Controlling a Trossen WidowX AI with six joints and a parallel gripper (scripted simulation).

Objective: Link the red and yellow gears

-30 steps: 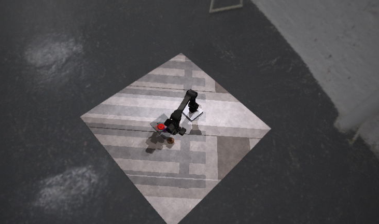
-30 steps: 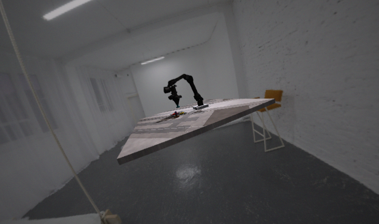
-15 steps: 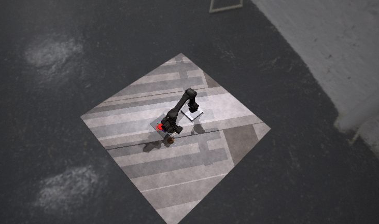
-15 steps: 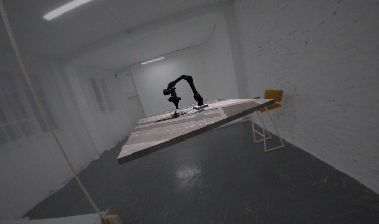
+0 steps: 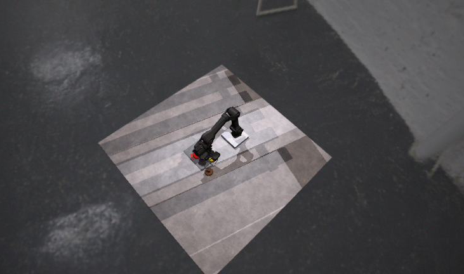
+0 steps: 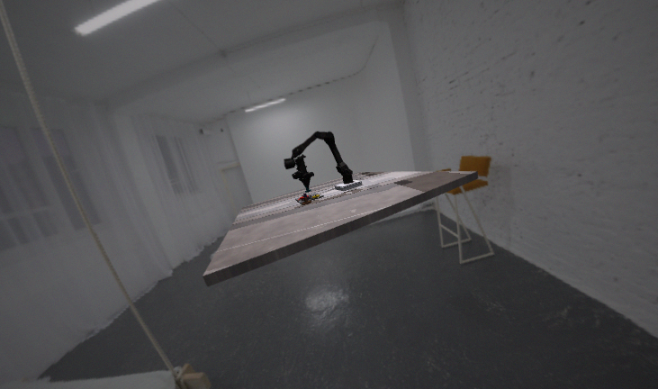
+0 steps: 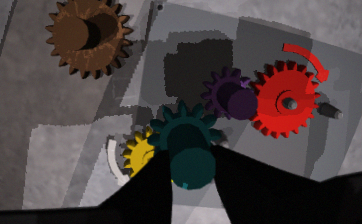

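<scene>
The purple gear is 3 cm ahead of my gripper tip, 3 cm to the right of it and 6 cm below it. The rest, counted from my gripper tip: teal gear (1 cm below); yellow gear (4 cm behind, 7 cm below); white arrow (6 cm behind, 3 cm to the left, 8 cm below).
</scene>
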